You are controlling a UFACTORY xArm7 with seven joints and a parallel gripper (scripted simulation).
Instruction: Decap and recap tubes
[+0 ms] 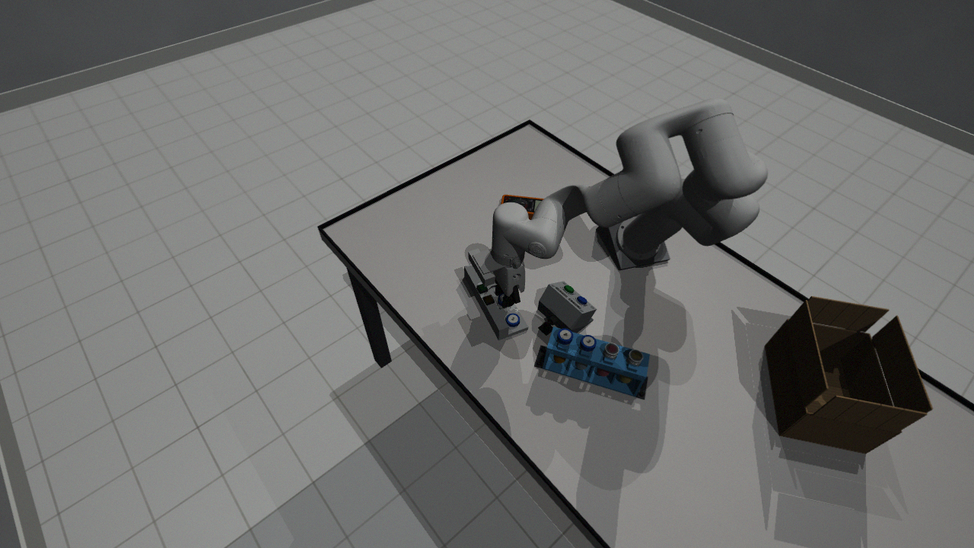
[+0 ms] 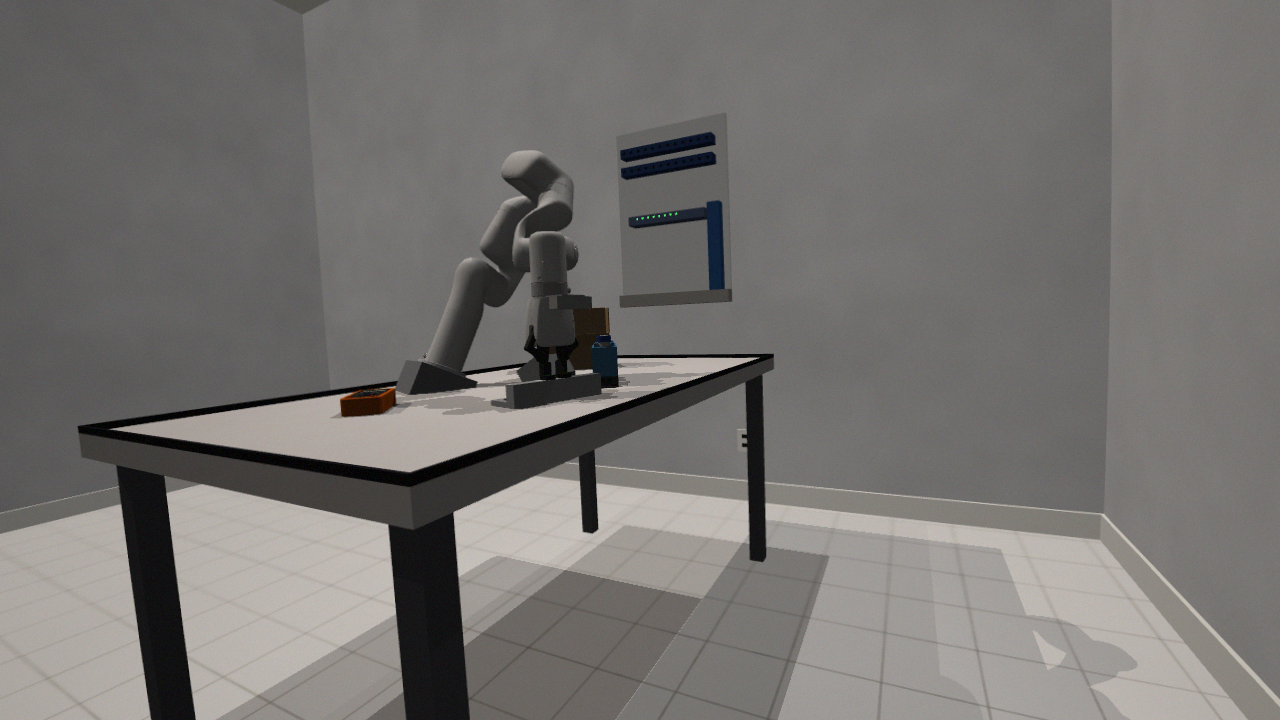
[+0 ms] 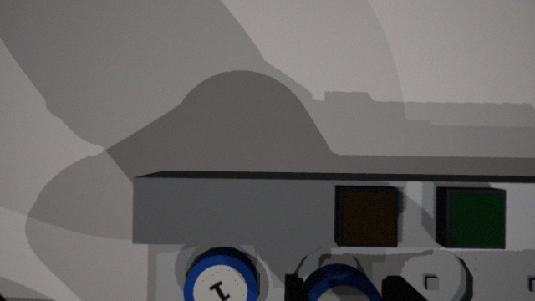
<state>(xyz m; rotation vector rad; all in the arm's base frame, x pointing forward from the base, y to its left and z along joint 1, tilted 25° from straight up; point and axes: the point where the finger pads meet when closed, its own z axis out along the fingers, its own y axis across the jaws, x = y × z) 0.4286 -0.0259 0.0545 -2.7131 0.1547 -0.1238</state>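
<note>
The cap 1 lies 1 cm ahead of my hand, 5 cm to the left of it and 4 cm below it. From my hand the other things lie so: cap 2: 2 cm below; then key housing: 13 cm behind, 9 cm to the left; then green key: 15 cm behind, 7 cm to the left, 1 cm above.
</note>
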